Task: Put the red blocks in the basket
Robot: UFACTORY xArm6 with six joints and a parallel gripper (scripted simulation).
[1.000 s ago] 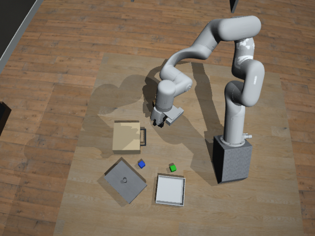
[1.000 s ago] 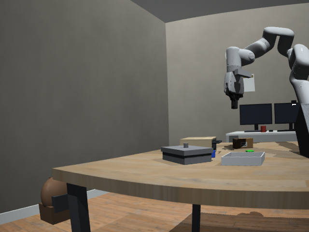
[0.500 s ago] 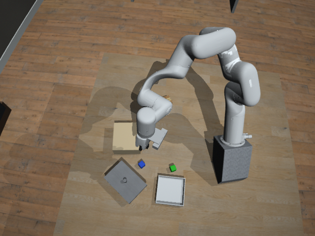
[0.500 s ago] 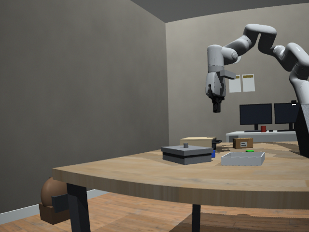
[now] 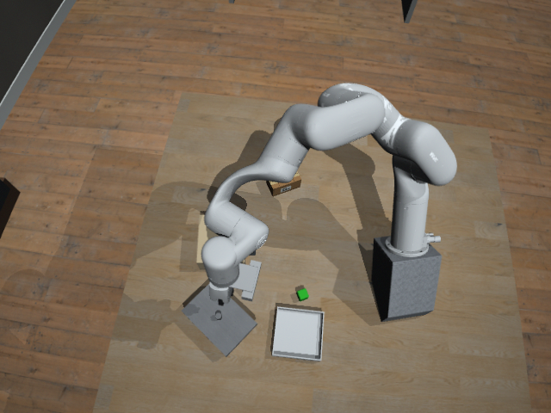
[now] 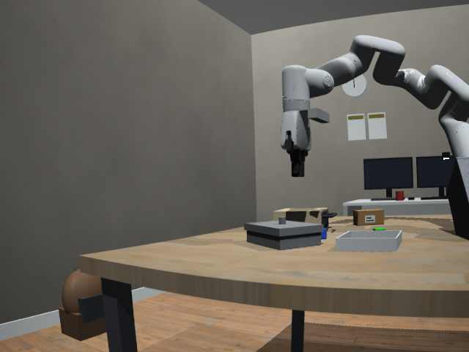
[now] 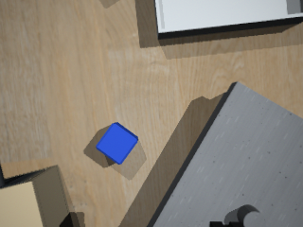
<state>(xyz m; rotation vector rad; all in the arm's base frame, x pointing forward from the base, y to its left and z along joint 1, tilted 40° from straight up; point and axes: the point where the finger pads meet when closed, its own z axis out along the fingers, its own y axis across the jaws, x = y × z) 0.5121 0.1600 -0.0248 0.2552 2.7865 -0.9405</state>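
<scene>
Now: the grey lid 30 mm ahead of my hand, 40 mm to the left of it and 150 mm below it. Also, from my hand: light wooden cabinet (30 mm ahead, 200 mm to the right, 160 mm below); then grey metal box (30 mm ahead, 40 mm to the left, 170 mm below); then drawer (20 mm ahead, 200 mm to the right, 160 mm below).
</scene>
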